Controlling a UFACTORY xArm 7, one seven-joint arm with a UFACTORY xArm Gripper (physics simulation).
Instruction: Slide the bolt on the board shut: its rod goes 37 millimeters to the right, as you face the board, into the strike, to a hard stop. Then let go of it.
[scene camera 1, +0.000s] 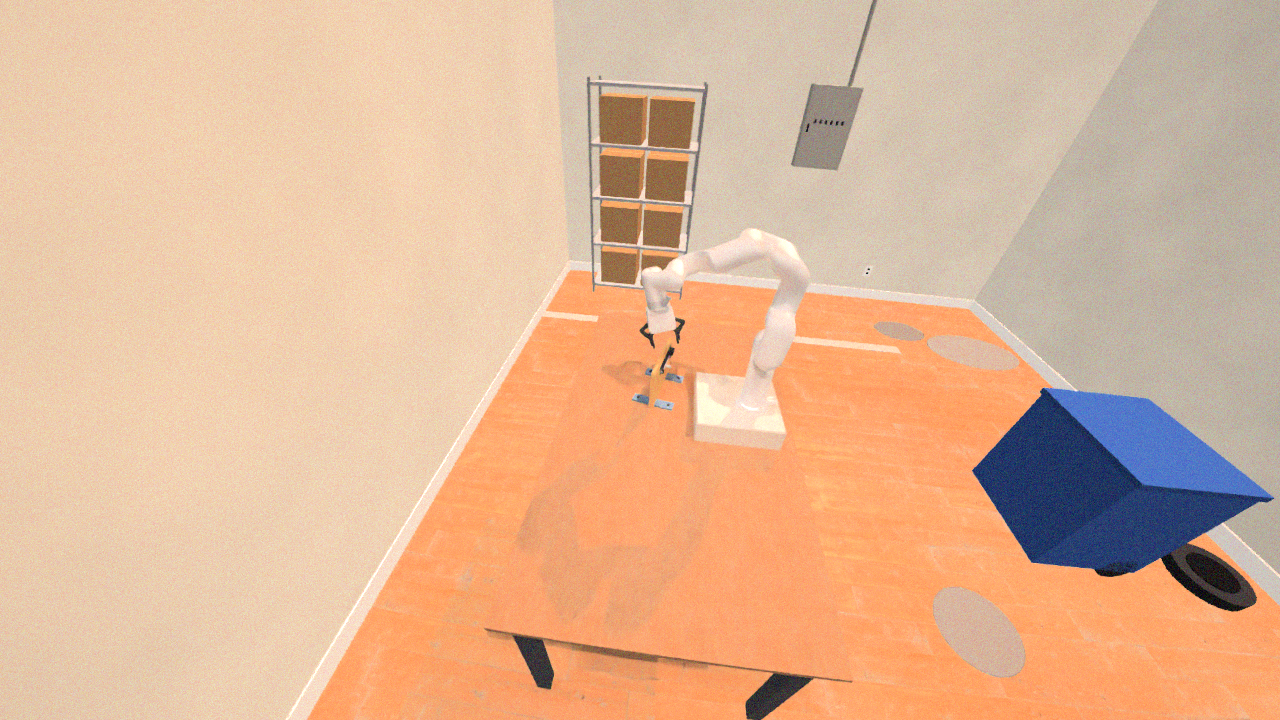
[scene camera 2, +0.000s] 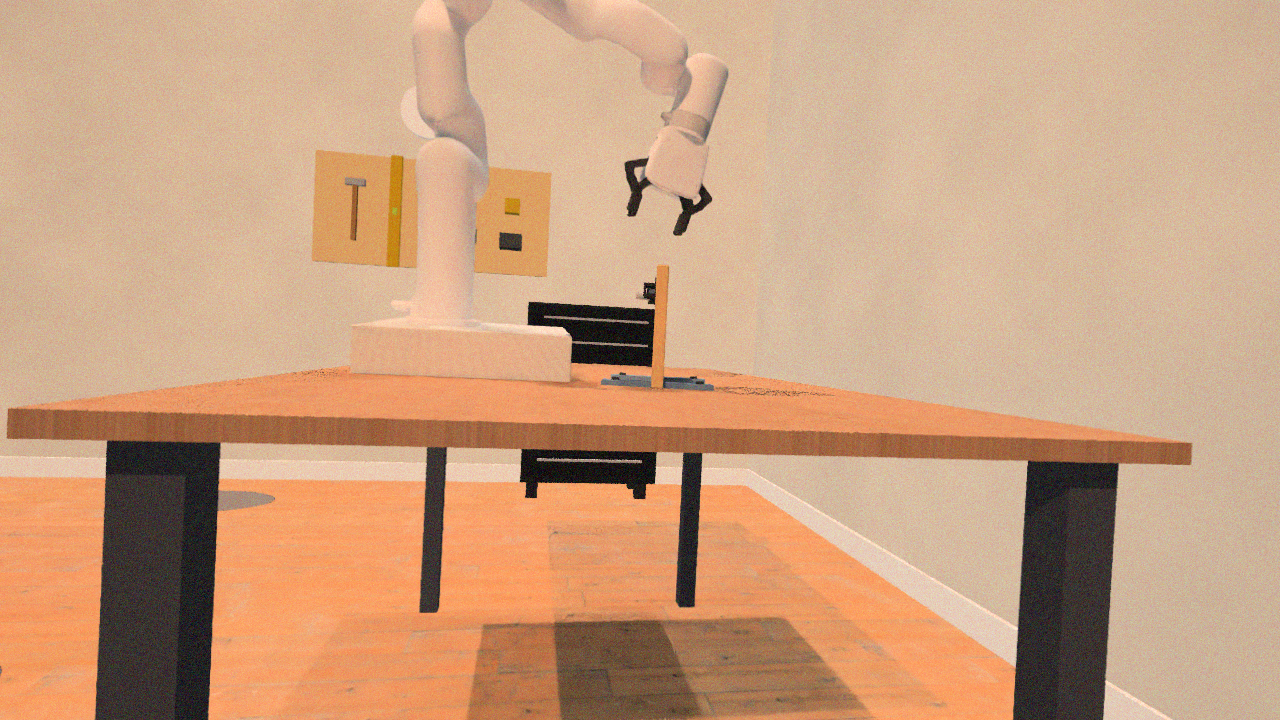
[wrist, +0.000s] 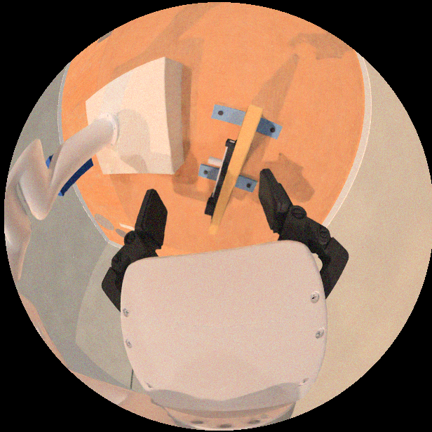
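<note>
The gripper (scene camera 2: 654, 225), (scene camera 1: 665, 344), (wrist: 208, 189) can be seen in this scene. So can an upright wooden board (scene camera 2: 657, 380), (scene camera 1: 657, 379), (wrist: 250, 121), and there is a bolt (wrist: 230, 144) as well.
</note>
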